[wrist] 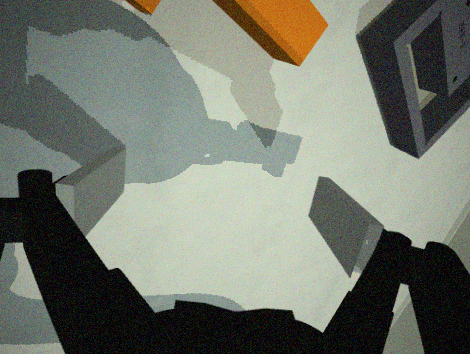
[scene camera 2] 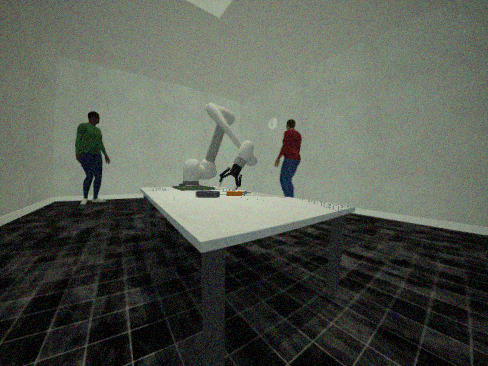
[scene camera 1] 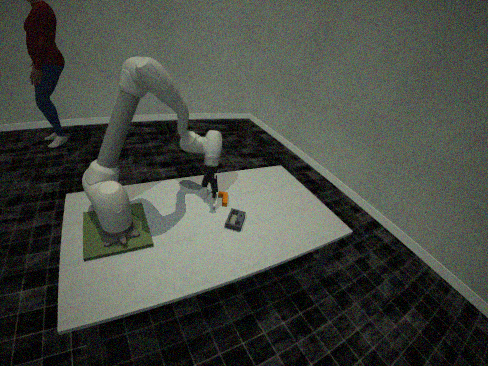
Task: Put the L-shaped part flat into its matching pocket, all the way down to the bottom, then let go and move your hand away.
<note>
The table carries an orange L-shaped part. Further things: my gripper.
</note>
